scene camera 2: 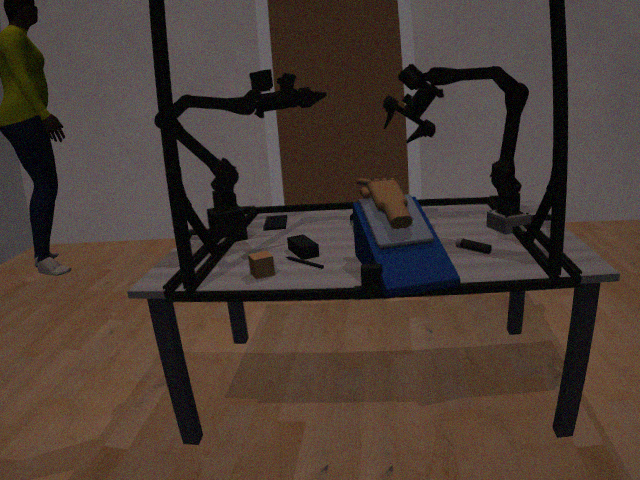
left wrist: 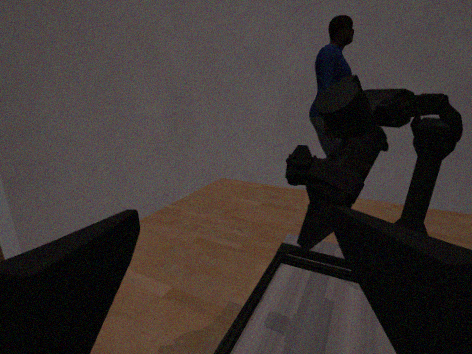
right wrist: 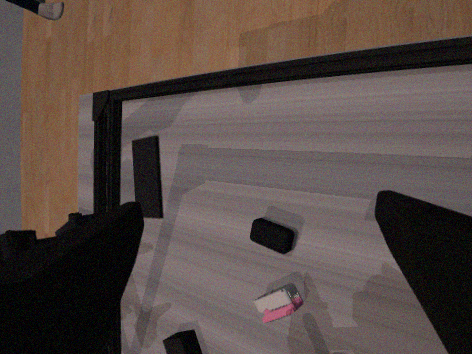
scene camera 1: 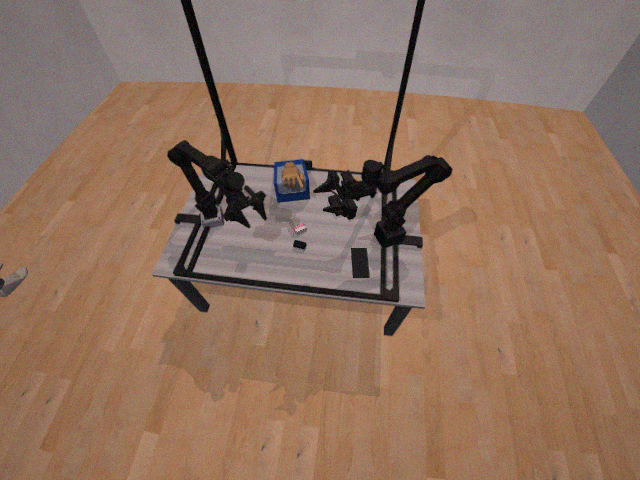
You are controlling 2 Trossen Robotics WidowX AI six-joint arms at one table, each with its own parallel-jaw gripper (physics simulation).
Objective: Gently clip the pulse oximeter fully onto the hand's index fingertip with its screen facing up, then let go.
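Where they show: left gripper, between the fingertips: (scene camera 2: 320,94) (left wrist: 237,218) (scene camera 1: 318,200); right gripper, between the fingertips: (scene camera 2: 395,135) (left wrist: 301,248) (right wrist: 259,208) (scene camera 1: 257,223); left arm's base, origin of its link: (scene camera 2: 225,209) (scene camera 1: 391,227); right arm's base, origin of its link: (scene camera 2: 508,212) (scene camera 1: 210,213).
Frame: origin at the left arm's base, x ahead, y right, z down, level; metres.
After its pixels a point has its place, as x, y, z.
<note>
A small white and pink clip-like object (scene camera 1: 299,227) {0.374, 0.197, 0.061} (right wrist: 277,304) {0.380, 0.196, 0.064}, which looks like the pulse oximeter, lies on the table; it does not show in scene camera 2. The tan hand (scene camera 1: 292,174) {0.332, 0.386, -0.099} (scene camera 2: 388,198) {0.314, 0.461, -0.067} rests on a grey pad on the sloping blue block (scene camera 1: 293,196) {0.338, 0.393, 0.057} (scene camera 2: 418,268) {0.282, 0.640, 0.054}, with nothing visible clipped on its fingers. My right gripper (scene camera 1: 256,222) {0.559, 0.102, -0.175} (scene camera 2: 397,134) {0.559, 0.102, -0.175} (right wrist: 259,208) {0.559, 0.102, -0.175} is open and empty, high above the table and left of the oximeter in scene camera 1. My left gripper (scene camera 1: 320,200) {0.350, 0.000, -0.325} (left wrist: 237,218) {0.350, 0.000, -0.325} is open and empty, raised right of the hand in scene camera 1.
A small black block (scene camera 1: 299,244) {0.406, 0.108, 0.064} (right wrist: 272,235) {0.412, 0.113, 0.063} lies near the oximeter. A dark flat slab (scene camera 1: 360,262) {0.181, -0.071, 0.087} (scene camera 2: 275,222) {0.176, -0.054, 0.087} (right wrist: 148,177) {0.191, -0.065, 0.087}, a black box (scene camera 2: 302,246) {0.130, 0.320, 0.060}, a tan cube (scene camera 2: 262,264) {-0.003, 0.392, 0.060}, a pen (scene camera 2: 305,261) {0.119, 0.363, 0.086} and a dark cylinder (scene camera 2: 474,245) {0.527, 0.541, 0.076} lie on the table. Black rails edge it.
</note>
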